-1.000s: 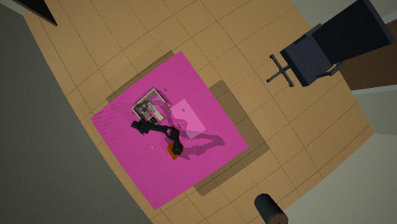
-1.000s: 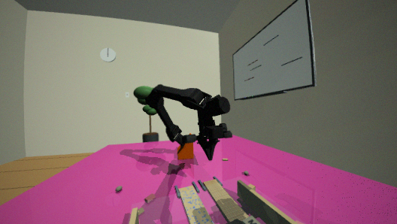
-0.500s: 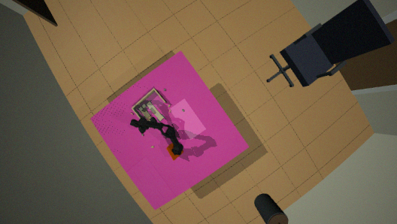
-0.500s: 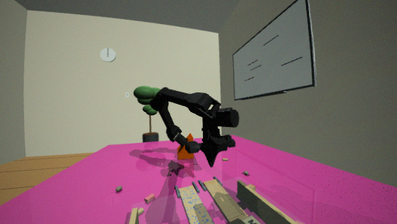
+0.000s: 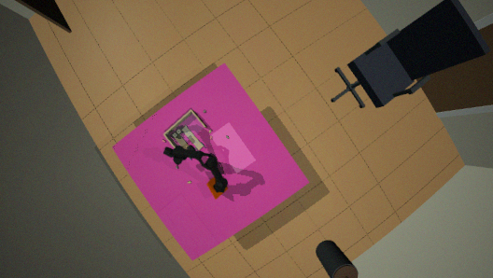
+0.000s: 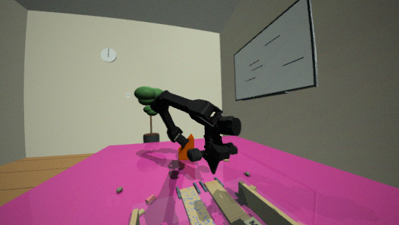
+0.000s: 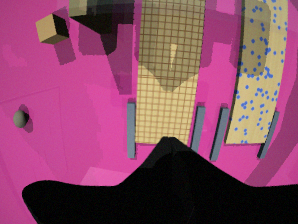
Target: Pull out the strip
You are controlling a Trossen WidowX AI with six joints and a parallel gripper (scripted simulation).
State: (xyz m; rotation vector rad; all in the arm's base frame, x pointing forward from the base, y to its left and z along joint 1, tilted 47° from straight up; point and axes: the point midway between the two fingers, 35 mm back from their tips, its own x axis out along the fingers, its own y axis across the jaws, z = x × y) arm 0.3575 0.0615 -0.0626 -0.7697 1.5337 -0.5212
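My gripper tip is 9 cm short of the gridded strip, 5 cm above it and 2 cm to the right of it.
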